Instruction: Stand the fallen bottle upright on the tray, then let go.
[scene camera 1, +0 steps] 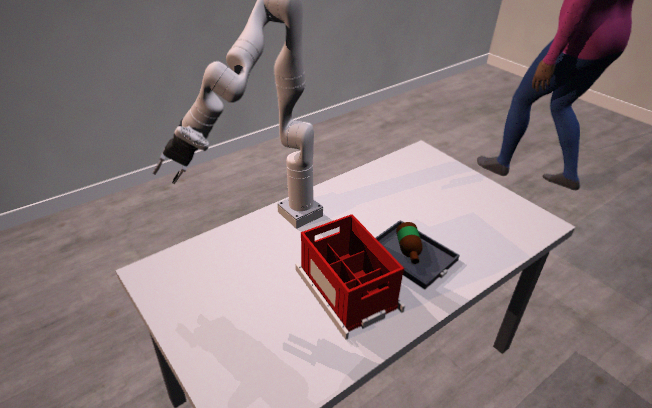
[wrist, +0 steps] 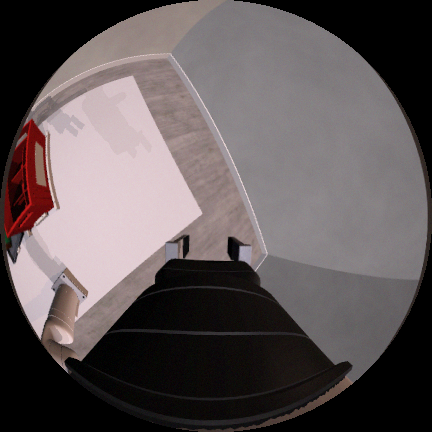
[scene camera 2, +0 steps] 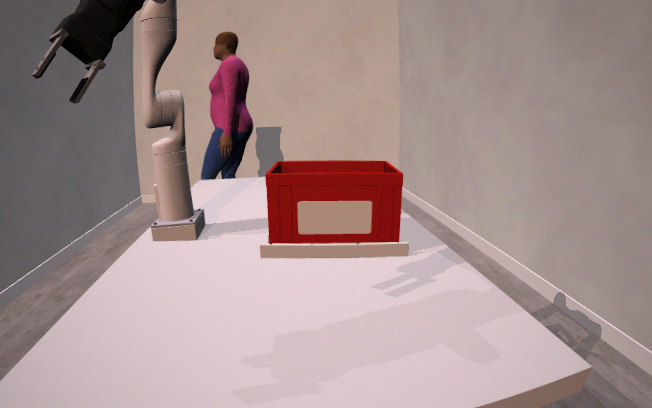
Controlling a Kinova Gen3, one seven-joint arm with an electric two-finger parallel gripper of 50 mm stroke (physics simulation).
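Places are measured from the arm's base along level axes (x left, y back, z up), in metres.
Pixels of known places: gripper, between the fingertips: [scene camera 1: 164,176] [wrist: 207,243] [scene camera 2: 55,89]; arm's base, origin of its link: [scene camera 1: 301,203] [wrist: 67,294] [scene camera 2: 178,216].
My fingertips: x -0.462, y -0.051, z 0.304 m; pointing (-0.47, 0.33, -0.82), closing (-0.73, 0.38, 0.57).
Ahead of a thing's pixels: the offset from my fingertips to its top centre. "spot": to the spot under its first point. Level surfaces: height alone.
A brown bottle with a green label @(dx +0.685, dy -0.322, dz -0.269 m) [scene camera 1: 410,241] lies on its side on the dark grey tray @(spot: dx +0.627, dy -0.475, dz -0.327 m) [scene camera 1: 425,285], its neck toward the tray's front side in scene camera 1. The bottle does not show in scene camera 2, where the crate stands in front. In the wrist view a small part of the tray [wrist: 16,248] shows at the far left edge, with a bit of green beside it. My gripper [scene camera 1: 166,176] [scene camera 2: 55,89] [wrist: 207,243] is open and empty. It hangs high in the air, far from the bottle, beyond the table's rear left side in scene camera 1.
A tall red crate with dividers @(dx +0.412, dy -0.358, dz -0.173 m) [scene camera 1: 327,287] [scene camera 2: 334,182] [wrist: 42,195] stands right beside the tray, held by pale rails @(dx +0.313, dy -0.358, dz -0.319 m) [scene camera 1: 320,305] [scene camera 2: 334,250] on the white table @(dz -0.349 m) [scene camera 1: 225,280] [scene camera 2: 200,300] [wrist: 110,200]. The arm's base stands behind the crate. A person [scene camera 1: 592,35] [scene camera 2: 232,95] stands beyond the table.
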